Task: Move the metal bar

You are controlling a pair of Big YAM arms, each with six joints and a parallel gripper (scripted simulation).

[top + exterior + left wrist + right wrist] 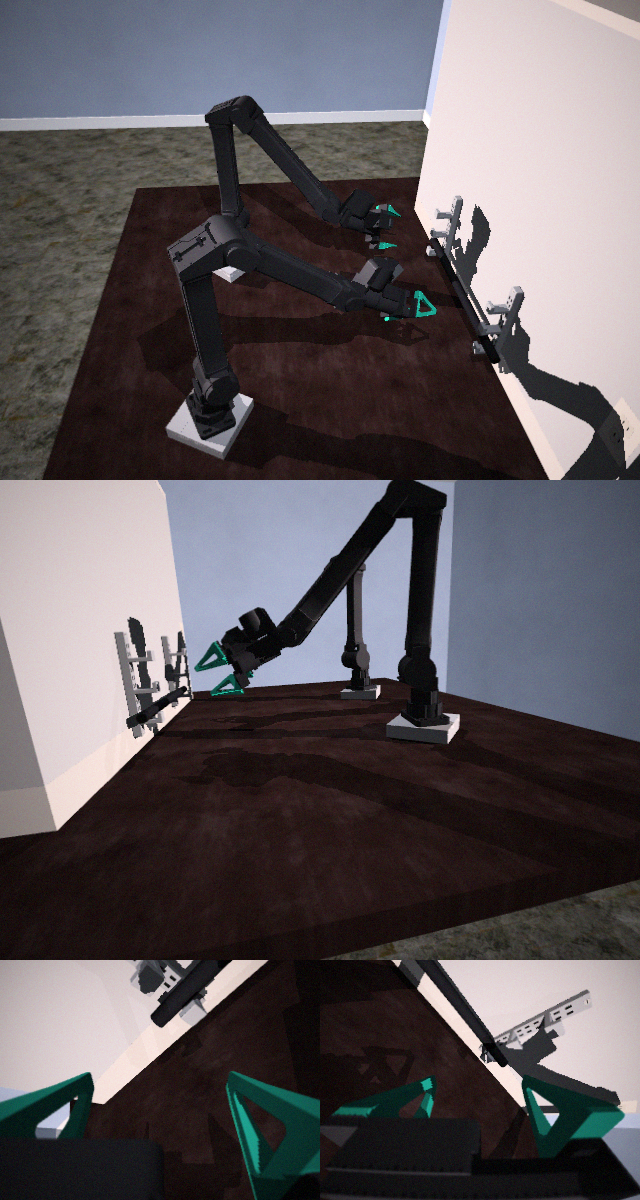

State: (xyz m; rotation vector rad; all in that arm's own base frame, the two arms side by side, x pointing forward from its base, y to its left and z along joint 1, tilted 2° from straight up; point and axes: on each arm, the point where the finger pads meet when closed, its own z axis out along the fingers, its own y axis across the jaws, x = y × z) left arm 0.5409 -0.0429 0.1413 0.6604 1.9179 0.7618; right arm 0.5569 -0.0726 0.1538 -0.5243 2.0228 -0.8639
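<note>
Now: the dark metal bar 21 cm to the right of my left hand, 16 cm ahead of it and 7 cm below it. From my left hand the other things lie so: white wall (35 cm ahead, 29 cm above, 23 cm to the right).
My right gripper is now 170 mm short of the dark metal bar, 160 mm to the right of it and 80 mm above it. The rest, counted from my right hand: white wall 360 mm ahead, 280 mm above, 140 mm to the left.
</note>
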